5 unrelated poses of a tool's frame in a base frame.
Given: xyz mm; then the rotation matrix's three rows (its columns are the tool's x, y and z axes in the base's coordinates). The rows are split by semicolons.
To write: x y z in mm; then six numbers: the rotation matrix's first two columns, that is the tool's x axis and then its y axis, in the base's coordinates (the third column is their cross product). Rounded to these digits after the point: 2 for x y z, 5 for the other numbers.
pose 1, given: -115.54, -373.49, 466.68; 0.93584, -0.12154, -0.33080; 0.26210, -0.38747, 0.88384; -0.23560, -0.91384, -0.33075
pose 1, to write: -115.54, -373.49, 466.68, 0.93584, 0.26210, -0.23560, -0.12154, -0.38747, -0.91384
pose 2, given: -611.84, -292.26, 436.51; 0.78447, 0.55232, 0.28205; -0.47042, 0.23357, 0.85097; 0.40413, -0.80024, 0.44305
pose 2, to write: -611.84, -292.26, 436.51, 0.78447, -0.47042, 0.40413, 0.55232, 0.23357, -0.80024
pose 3, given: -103.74, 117.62, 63.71; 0.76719, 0.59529, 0.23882; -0.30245, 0.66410, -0.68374; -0.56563, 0.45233, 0.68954
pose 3, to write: -103.74, 117.62, 63.71, 0.76719, -0.30245, -0.56563, 0.59529, 0.66410, 0.45233
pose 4, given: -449.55, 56.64, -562.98; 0.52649, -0.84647, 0.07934; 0.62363, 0.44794, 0.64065; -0.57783, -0.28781, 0.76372
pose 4, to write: -449.55, 56.64, -562.98, 0.52649, 0.62363, -0.57783, -0.84647, 0.44794, -0.28781
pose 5, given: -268.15, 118.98, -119.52; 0.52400, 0.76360, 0.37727; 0.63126, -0.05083, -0.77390; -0.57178, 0.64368, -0.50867
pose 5, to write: -268.15, 118.98, -119.52, 0.52400, 0.63126, -0.57178, 0.76360, -0.05083, 0.64368
